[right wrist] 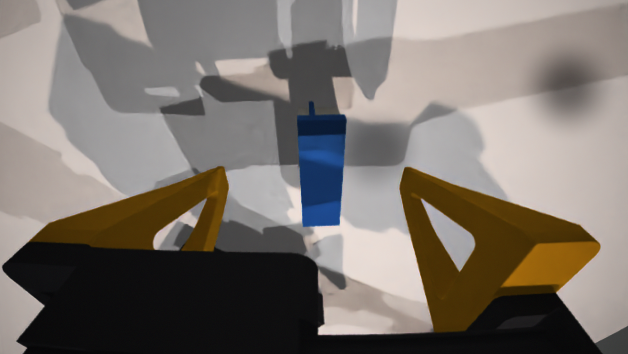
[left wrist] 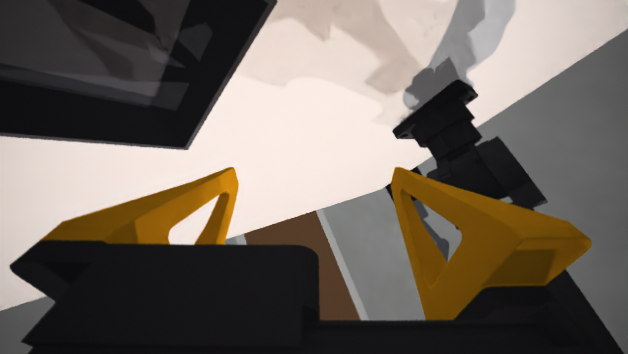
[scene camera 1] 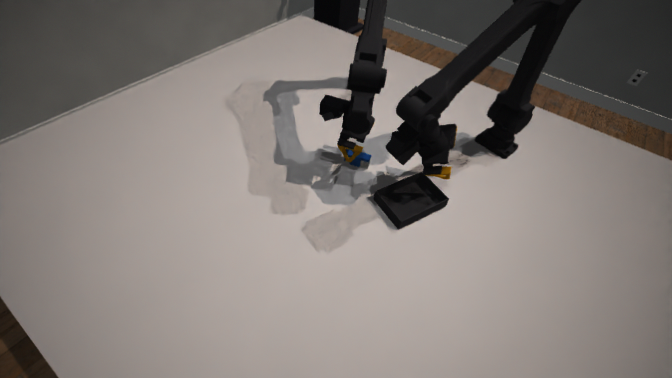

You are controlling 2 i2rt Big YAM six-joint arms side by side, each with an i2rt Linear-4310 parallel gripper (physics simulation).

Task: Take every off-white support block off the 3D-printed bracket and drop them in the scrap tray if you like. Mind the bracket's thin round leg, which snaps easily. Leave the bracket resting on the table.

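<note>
The blue bracket (scene camera 1: 361, 159) (right wrist: 322, 180) rests on the table, its long flat top facing up in the right wrist view. Its thin round leg (right wrist: 311, 108) sticks out past the far end, with a pale sliver of an off-white block (right wrist: 327, 111) beside it. Other blocks cannot be made out. My right gripper (scene camera 1: 351, 152) (right wrist: 314, 176) is open over the bracket, one finger on each side in its wrist view; it holds nothing. My left gripper (scene camera 1: 438, 172) (left wrist: 314, 175) is open and empty beside the tray. The black scrap tray (scene camera 1: 399, 221) (left wrist: 145, 131) stands in front of it.
The white table (scene camera 1: 300, 310) carries overlapping arm shadows around the bracket. A dark arm base (scene camera 1: 497, 142) stands near the table's back edge, and a dark arm base also shows in the left wrist view (left wrist: 445, 120). Grey walls and a brown floor lie beyond the table.
</note>
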